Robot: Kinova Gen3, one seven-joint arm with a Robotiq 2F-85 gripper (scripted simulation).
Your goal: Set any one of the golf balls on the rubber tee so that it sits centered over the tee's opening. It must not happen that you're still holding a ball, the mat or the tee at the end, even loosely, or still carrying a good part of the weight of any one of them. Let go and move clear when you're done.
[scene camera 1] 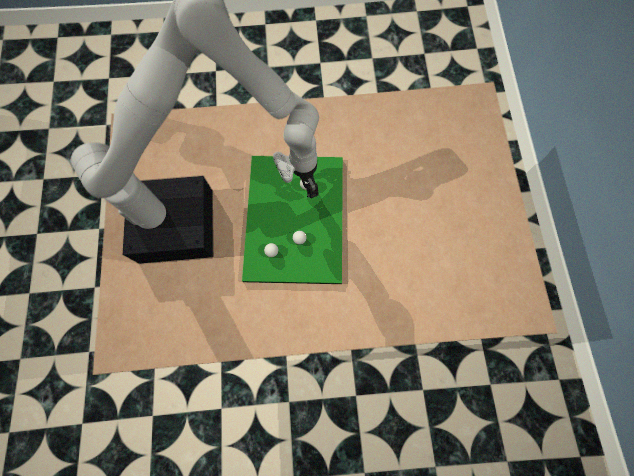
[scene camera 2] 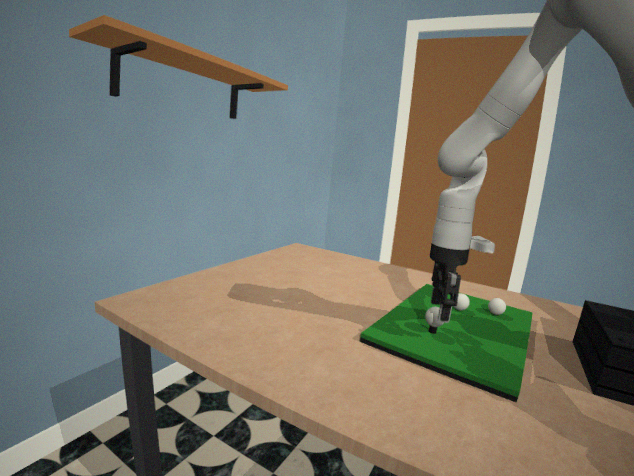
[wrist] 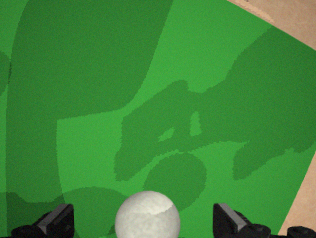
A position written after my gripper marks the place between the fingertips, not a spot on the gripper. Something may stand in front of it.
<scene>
In view: my gripper (scene camera 2: 439, 312) and a green mat (scene camera 2: 488, 351).
The green mat also shows in scene camera 1 (scene camera 1: 276, 210) and in the wrist view (wrist: 205, 109). My gripper shows as well in the wrist view (wrist: 143, 219).
</scene>
